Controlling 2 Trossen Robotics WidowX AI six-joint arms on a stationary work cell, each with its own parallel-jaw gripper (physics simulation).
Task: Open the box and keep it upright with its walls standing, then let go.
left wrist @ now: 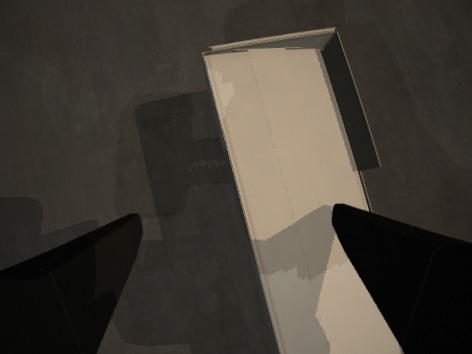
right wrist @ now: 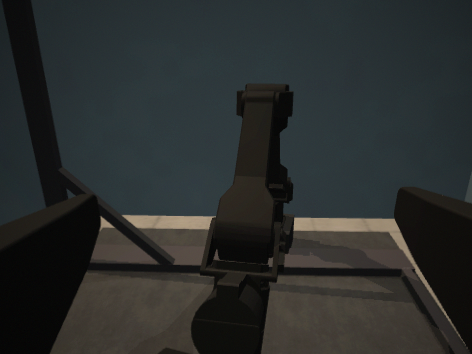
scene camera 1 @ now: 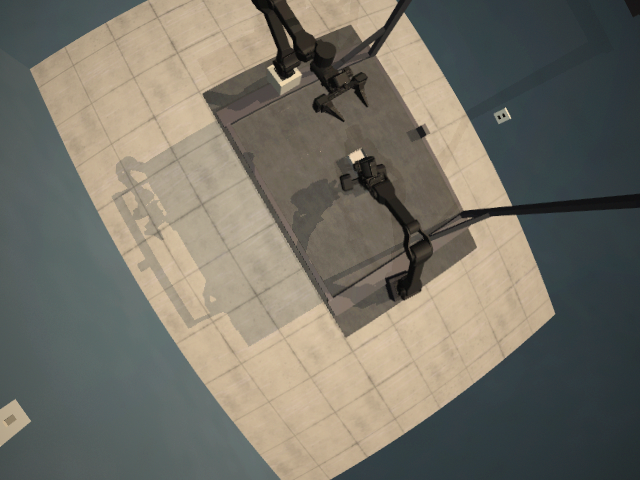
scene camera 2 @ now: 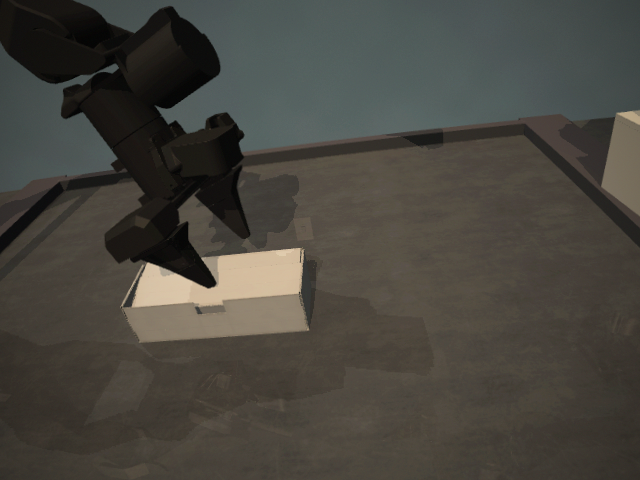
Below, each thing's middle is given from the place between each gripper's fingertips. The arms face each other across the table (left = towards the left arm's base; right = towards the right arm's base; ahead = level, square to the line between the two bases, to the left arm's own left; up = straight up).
Right now the white block (scene camera 2: 613, 181) is 370 mm below my right hand, 350 mm to the right of it and 30 mm ahead of it.
The white block lies 70 mm ahead of my left hand, 500 mm to the right of it and 10 mm above it.
